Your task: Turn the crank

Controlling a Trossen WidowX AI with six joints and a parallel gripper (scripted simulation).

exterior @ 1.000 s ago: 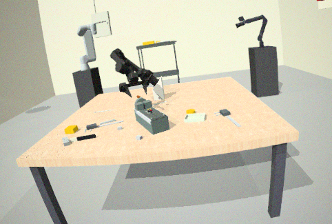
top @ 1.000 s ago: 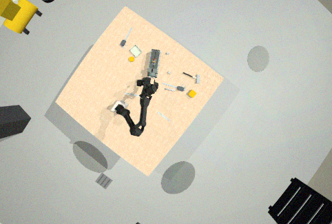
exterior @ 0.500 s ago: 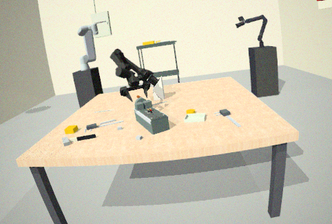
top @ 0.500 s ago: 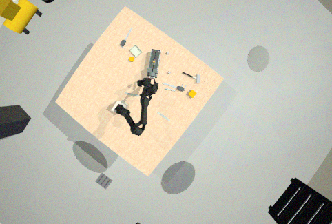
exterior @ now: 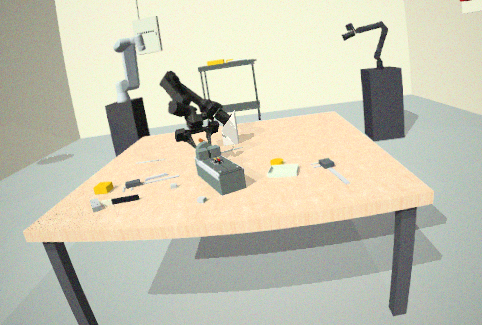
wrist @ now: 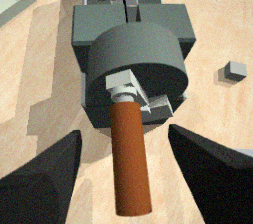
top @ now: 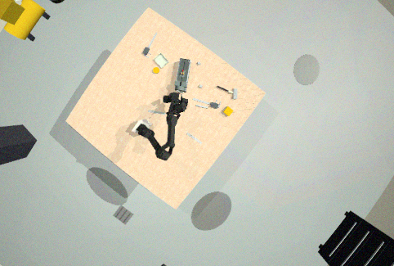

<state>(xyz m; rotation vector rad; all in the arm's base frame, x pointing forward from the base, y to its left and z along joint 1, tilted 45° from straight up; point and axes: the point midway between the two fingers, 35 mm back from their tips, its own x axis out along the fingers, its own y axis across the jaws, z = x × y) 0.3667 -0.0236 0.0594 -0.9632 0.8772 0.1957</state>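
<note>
Now: the crank 10 mm above my gripper tip. Round my gripper tip: red pointer (170 mm ahead, 90 mm to the left, 10 mm below); brown crank handle (20 mm above, 10 mm to the right, 10 mm behind); yellow disc (280 mm to the left, 80 mm below, 40 mm ahead).
</note>
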